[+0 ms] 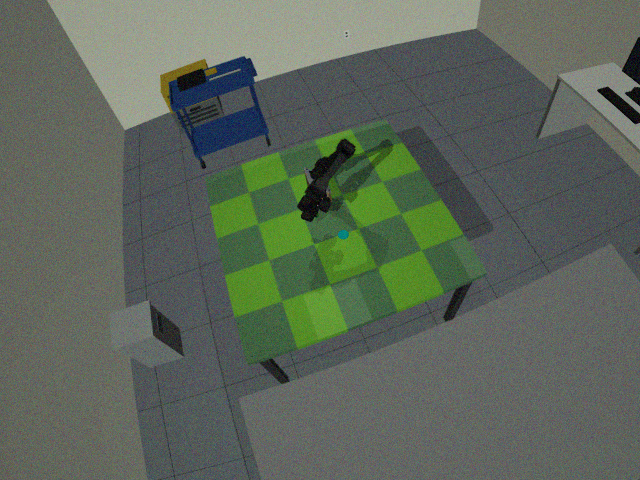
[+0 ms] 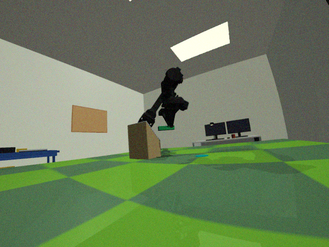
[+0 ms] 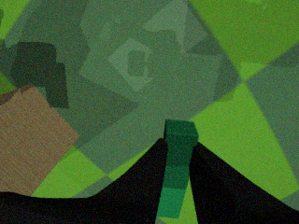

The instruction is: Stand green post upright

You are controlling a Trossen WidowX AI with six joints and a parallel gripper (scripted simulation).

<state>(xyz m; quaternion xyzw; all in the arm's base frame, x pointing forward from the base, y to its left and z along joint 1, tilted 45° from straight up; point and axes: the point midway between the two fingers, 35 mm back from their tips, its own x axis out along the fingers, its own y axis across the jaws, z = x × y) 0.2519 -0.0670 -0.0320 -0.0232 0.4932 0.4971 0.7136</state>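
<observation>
Right now my gripper tip is 2 cm to the left of the green post and 1 cm past it. Round my gripper tip: cyan circle 14 cm below, 12 cm to the left, 8 cm ahead.
</observation>
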